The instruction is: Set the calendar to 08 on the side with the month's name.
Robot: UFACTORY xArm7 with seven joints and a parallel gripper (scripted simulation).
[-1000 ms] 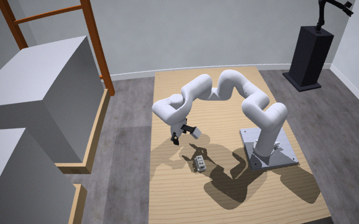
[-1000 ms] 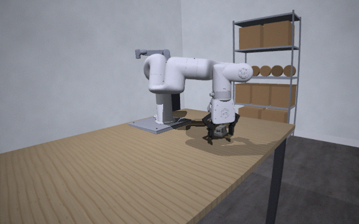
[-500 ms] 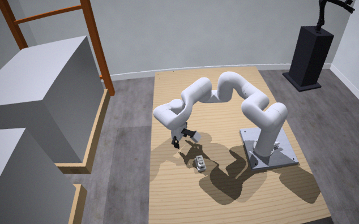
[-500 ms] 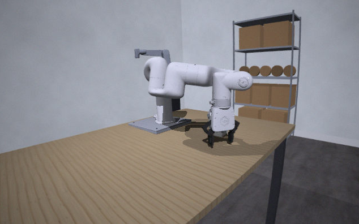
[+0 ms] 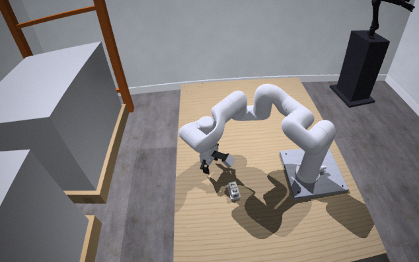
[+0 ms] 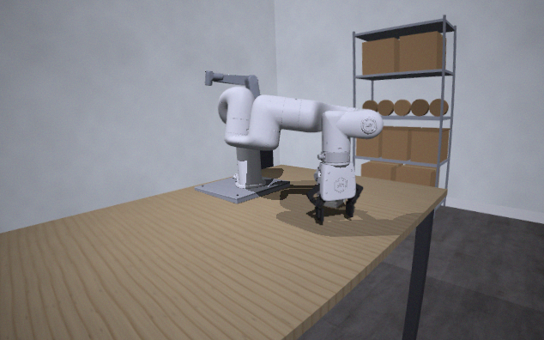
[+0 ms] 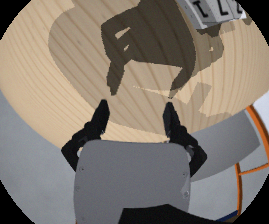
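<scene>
Right now the white digit cube is 7 cm behind my hand and 18 cm to the left of it. Round my hand: white tray: 7 cm behind, 17 cm to the left, 2 cm below.
</scene>
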